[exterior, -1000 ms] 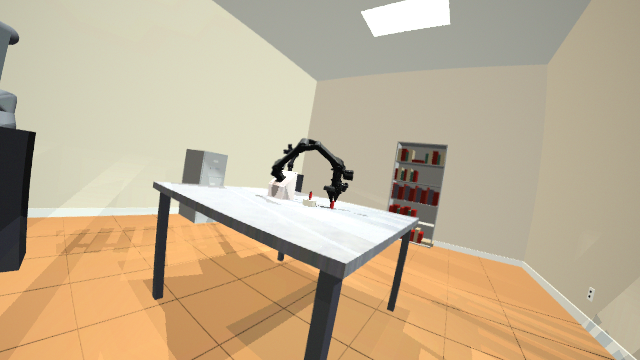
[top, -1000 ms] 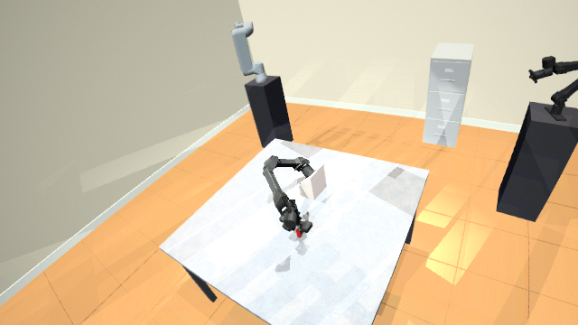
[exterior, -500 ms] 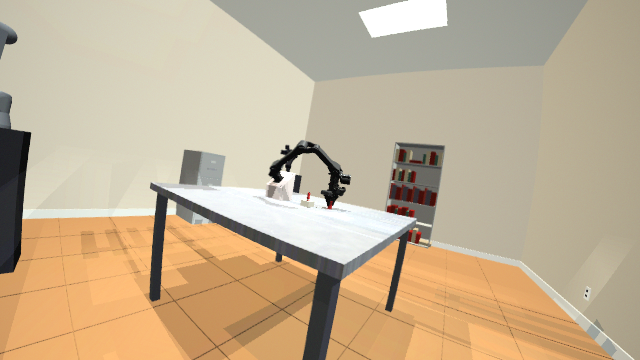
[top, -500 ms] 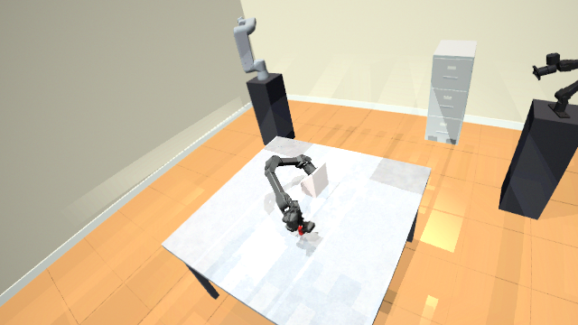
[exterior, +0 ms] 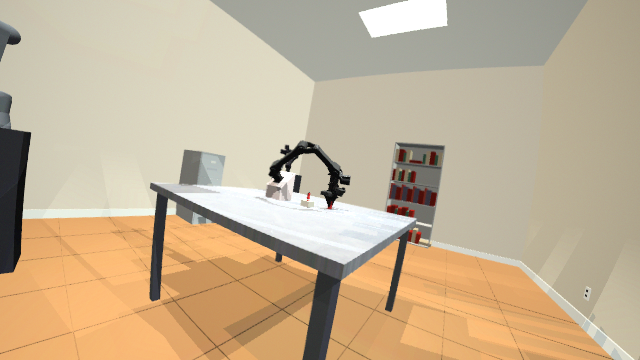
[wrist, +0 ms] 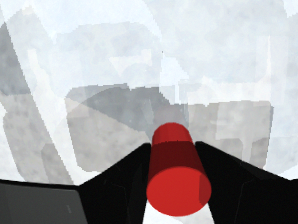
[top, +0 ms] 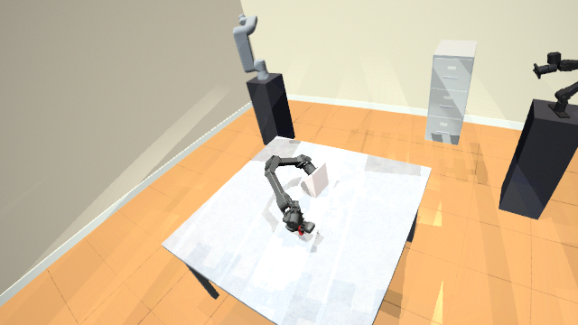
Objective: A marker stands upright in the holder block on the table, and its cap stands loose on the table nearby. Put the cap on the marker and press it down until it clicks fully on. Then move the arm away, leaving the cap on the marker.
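My gripper tip is now 13 cm to the left of the holder block and 9 cm past it. Also, from my gripper tip: red marker cap (1 cm above).
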